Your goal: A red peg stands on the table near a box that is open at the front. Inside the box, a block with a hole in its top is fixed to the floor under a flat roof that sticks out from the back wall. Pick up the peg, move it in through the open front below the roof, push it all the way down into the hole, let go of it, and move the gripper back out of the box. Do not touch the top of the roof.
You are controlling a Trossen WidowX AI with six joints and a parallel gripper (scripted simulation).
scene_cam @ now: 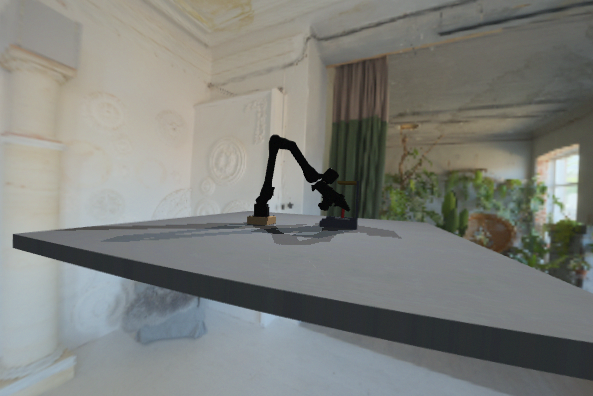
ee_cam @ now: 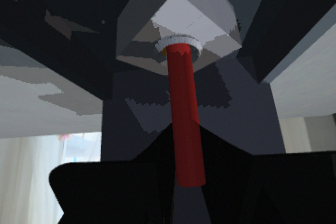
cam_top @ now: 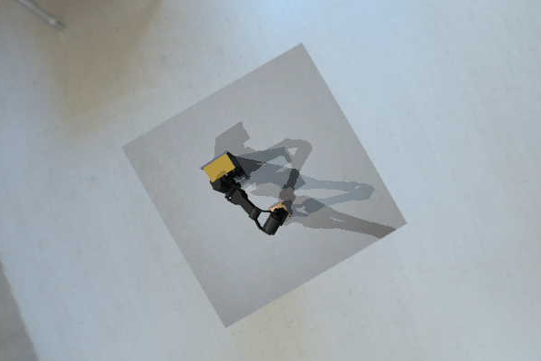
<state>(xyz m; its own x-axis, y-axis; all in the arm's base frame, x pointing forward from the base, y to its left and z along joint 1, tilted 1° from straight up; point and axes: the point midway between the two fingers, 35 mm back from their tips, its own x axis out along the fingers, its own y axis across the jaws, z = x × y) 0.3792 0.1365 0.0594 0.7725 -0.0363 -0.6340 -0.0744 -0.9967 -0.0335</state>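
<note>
Right now the red peg is 30 mm behind my gripper tip and 10 mm below it. The rest, counted from my gripper tip: yellow roof 10 mm behind, 130 mm above; then back wall 30 mm ahead, 40 mm above.
</note>
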